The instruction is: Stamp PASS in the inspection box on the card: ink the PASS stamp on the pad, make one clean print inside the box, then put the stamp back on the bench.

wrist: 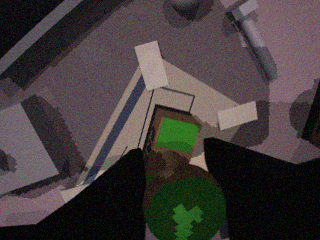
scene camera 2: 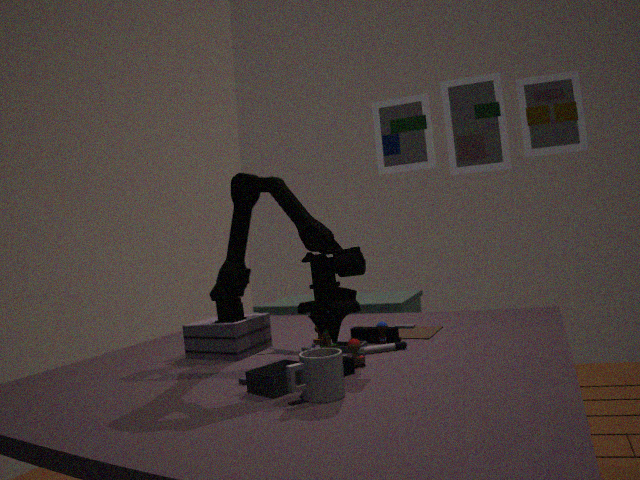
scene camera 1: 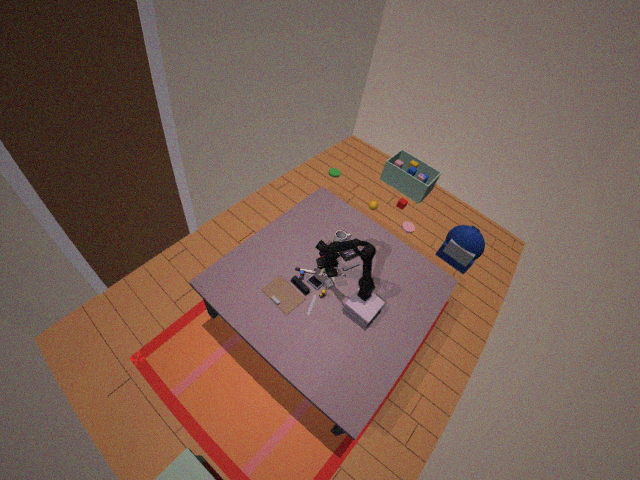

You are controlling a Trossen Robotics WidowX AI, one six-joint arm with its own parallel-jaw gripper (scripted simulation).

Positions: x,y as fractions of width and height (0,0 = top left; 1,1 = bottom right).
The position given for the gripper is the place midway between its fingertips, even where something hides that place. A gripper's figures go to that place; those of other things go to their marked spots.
Labels:
The gripper (wrist: 0.54,0.64): 0.10 m from the lens. A card (wrist: 0.49,0.34): 0.13 m from the lens.

